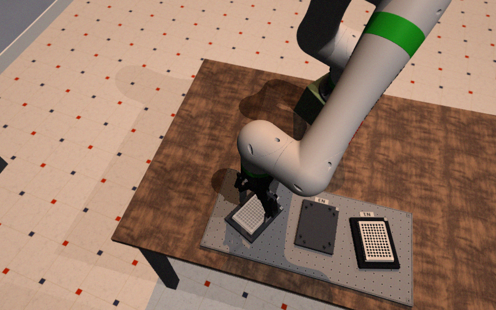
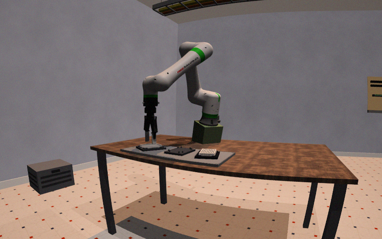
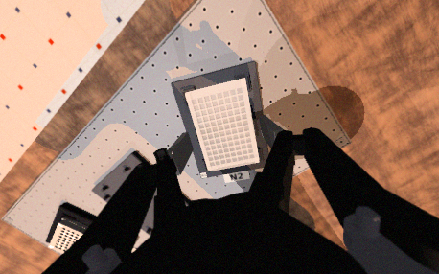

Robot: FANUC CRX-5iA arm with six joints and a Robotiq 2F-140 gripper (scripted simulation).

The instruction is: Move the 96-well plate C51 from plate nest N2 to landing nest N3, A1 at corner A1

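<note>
Now: hand 4 cm above the white 96-well plate C51. The rest, counted from my hand: dark plate nest N2 (6 cm below); then N2 label (9 cm behind, 6 cm below, 4 cm to the left); then landing nest N3 (21 cm to the left, 6 cm below, 3 cm behind).
</note>
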